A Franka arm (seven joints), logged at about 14 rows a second.
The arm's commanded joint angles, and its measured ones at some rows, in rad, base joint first. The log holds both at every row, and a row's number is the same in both.
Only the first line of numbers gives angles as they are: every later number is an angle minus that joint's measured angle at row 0.
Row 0, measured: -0.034 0.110 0.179 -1.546 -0.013 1.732 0.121
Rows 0 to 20, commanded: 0.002 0.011 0.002 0.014 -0.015 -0.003 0.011; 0.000 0.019 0.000 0.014 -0.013 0.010 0.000; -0.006 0.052 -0.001 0.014 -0.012 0.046 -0.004; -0.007 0.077 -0.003 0.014 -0.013 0.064 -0.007; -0.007 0.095 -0.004 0.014 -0.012 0.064 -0.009; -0.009 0.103 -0.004 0.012 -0.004 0.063 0.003; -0.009 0.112 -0.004 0.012 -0.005 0.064 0.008; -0.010 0.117 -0.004 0.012 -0.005 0.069 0.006; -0.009 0.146 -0.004 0.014 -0.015 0.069 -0.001; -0.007 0.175 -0.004 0.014 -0.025 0.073 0.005; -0.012 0.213 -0.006 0.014 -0.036 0.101 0.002; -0.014 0.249 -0.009 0.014 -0.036 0.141 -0.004; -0.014 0.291 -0.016 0.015 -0.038 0.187 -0.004; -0.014 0.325 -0.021 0.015 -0.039 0.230 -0.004; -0.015 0.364 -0.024 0.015 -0.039 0.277 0.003; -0.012 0.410 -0.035 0.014 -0.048 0.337 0.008; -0.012 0.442 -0.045 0.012 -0.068 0.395 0.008; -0.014 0.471 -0.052 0.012 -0.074 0.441 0.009; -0.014 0.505 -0.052 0.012 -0.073 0.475 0.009; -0.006 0.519 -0.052 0.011 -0.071 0.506 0.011; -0.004 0.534 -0.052 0.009 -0.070 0.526 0.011
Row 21, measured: -0.007 0.512 -0.059 -0.009 -0.055 0.498 -0.001
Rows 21 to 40, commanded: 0.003 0.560 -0.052 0.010 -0.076 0.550 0.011; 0.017 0.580 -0.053 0.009 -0.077 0.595 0.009; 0.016 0.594 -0.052 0.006 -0.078 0.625 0.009; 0.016 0.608 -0.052 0.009 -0.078 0.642 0.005; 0.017 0.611 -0.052 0.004 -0.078 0.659 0.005; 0.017 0.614 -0.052 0.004 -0.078 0.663 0.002; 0.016 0.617 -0.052 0.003 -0.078 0.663 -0.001; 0.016 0.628 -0.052 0.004 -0.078 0.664 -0.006; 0.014 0.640 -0.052 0.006 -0.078 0.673 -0.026; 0.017 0.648 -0.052 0.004 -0.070 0.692 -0.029; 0.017 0.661 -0.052 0.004 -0.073 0.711 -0.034; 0.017 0.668 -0.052 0.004 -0.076 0.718 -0.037; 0.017 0.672 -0.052 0.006 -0.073 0.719 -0.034; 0.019 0.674 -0.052 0.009 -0.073 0.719 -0.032; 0.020 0.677 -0.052 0.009 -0.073 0.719 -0.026; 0.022 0.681 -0.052 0.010 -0.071 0.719 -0.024; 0.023 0.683 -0.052 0.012 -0.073 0.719 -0.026; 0.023 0.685 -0.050 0.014 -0.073 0.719 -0.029; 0.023 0.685 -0.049 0.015 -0.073 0.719 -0.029; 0.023 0.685 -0.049 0.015 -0.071 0.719 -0.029
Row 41, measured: 0.026 0.670 -0.056 -0.008 -0.062 0.716 -0.021
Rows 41 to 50, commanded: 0.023 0.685 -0.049 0.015 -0.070 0.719 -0.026; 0.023 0.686 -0.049 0.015 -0.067 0.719 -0.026; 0.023 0.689 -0.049 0.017 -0.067 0.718 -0.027; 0.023 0.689 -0.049 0.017 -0.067 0.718 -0.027; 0.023 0.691 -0.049 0.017 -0.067 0.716 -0.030; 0.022 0.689 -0.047 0.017 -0.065 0.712 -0.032; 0.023 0.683 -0.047 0.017 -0.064 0.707 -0.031; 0.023 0.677 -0.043 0.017 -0.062 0.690 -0.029; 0.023 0.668 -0.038 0.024 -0.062 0.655 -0.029; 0.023 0.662 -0.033 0.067 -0.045 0.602 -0.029
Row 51, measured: 0.026 0.667 -0.048 0.014 -0.060 0.686 -0.021
